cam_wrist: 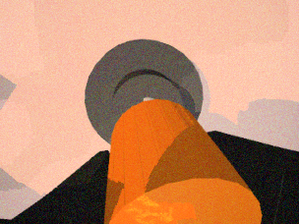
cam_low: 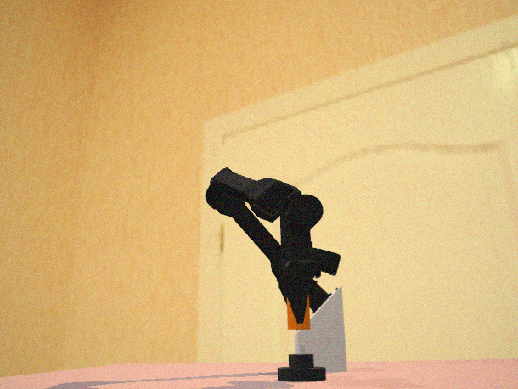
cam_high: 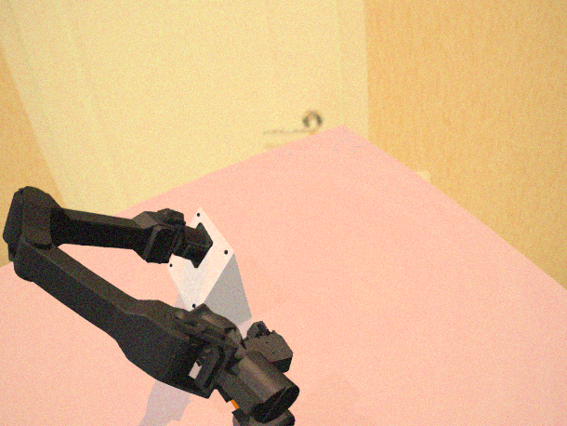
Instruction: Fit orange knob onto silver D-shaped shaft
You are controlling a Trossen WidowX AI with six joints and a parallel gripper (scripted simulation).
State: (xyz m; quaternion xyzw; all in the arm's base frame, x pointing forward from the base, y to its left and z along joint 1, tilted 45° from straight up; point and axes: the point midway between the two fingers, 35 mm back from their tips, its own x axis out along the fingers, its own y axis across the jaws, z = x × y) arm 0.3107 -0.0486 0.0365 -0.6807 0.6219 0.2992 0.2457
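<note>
Now: gripper tip 3 cm below the orange knob. Round my gripper tip: round pedestal: 6 cm below.
</note>
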